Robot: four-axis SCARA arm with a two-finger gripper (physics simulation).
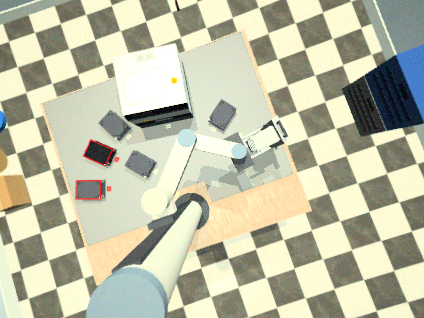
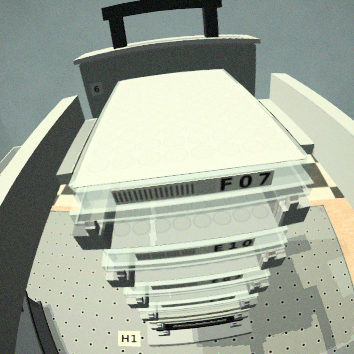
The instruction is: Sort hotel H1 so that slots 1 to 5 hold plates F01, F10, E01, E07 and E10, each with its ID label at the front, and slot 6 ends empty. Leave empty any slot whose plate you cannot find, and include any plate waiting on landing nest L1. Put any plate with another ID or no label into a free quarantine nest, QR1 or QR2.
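Frame: origin at the arm's base, x right, y down, z ahead, level; centimetres.
Seen in the pictures: gripper, fingertip midpoint: [image 1: 265,138] [image 2: 176,96].
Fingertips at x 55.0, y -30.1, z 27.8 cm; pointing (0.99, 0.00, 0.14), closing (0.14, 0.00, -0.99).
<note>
Offsets run from my fingertips to a thing's top centre. "*": to the spot under its first point.
Hotel H1 {* dy -5.8, dx +8.2, dz +0.7 cm} [image 1: 283,129] [image 2: 150,63] stands at the right of the bench, with its black handle at the back. My gripper [image 2: 176,96] is shut on plate F07 {dy +0.3, dx +0.3, dz +0.1 cm} [image 2: 175,115], one finger pad against each long side, at the slot 6 level. The F07 label faces the front. Plate E10 {dy +3.9, dx +0.3, dz +0.1 cm} [image 2: 197,252] sits below it, label at the front. Several more plates are stacked lower; their labels are foreshortened and hard to read. Two red-outlined nests {* dy +23.9, dx -98.0, dz +29.0 cm} [image 1: 99,152] {* dy +23.9, dx -111.1, dz +7.4 cm} [image 1: 90,190] lie at the left; their tags are too small to read.
A large white instrument {dy +4.2, dx -47.7, dz +52.6 cm} [image 1: 150,90] stands at the back of the bench. Dark grey nests {* dy +23.8, dx -83.0, dz +42.6 cm} [image 1: 114,125] {* dy +23.9, dx -75.0, dz +12.5 cm} [image 1: 140,164] {* dy +23.8, dx -14.1, dz +24.7 cm} [image 1: 222,115] lie at the left, centre left and right of it. The arm [image 1: 215,145] reaches over the bench toward the hotel.
</note>
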